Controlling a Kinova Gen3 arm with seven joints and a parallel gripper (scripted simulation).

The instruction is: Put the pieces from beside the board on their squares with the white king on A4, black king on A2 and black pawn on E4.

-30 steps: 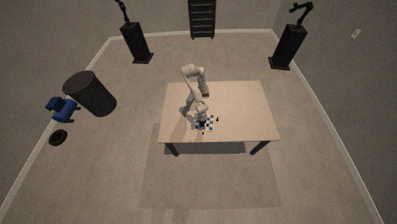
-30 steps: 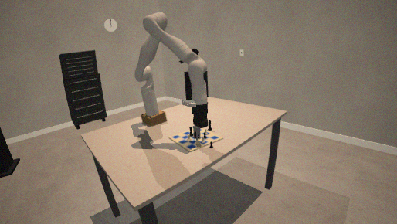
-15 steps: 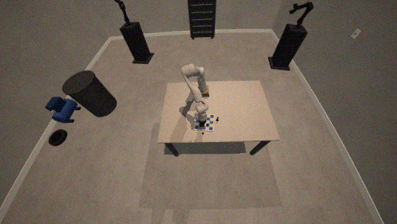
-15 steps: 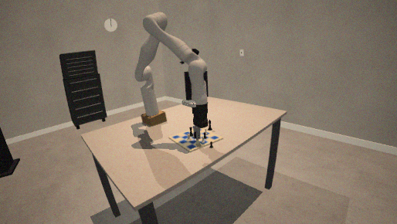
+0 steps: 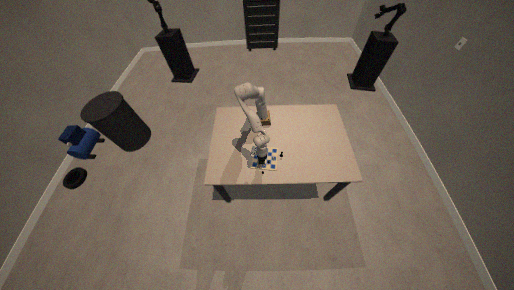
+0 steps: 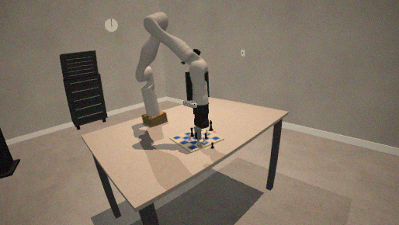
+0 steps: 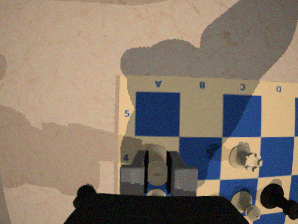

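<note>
Now: the white king 10 mm below my hand. Also, from my hand: blue-and-cream chessboard: 80 mm behind, 50 mm below, 40 mm to the left; then black king: 180 mm to the left, 120 mm behind, 30 mm below.
</note>
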